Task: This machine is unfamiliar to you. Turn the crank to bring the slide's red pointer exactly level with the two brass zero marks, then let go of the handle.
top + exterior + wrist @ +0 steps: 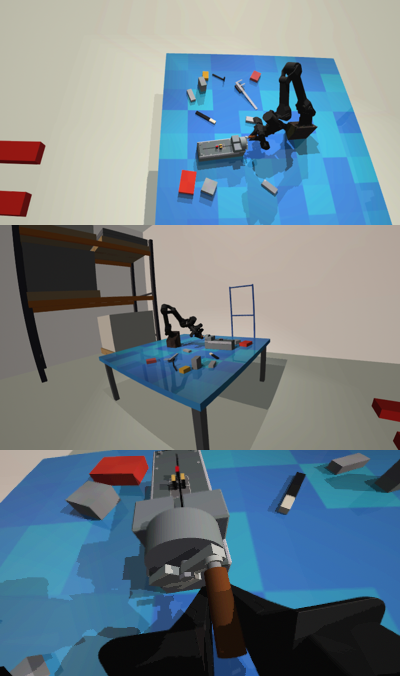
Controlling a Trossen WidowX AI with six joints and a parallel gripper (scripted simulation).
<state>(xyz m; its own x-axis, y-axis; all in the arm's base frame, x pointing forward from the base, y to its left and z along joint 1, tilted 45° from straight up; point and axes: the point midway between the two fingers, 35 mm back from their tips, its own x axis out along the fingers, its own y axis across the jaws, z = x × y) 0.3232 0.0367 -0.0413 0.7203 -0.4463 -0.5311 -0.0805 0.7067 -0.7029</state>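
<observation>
Now: gripper tip 20 mm below the brown crank handle and 20 mm past it. Also, from my gripper tip: red block (510 mm to the right, 150 mm behind, 80 mm below); then red pointer (180 mm ahead, 40 mm to the left, 10 mm below); then black key (500 mm to the right, 90 mm ahead, 80 mm below).
</observation>
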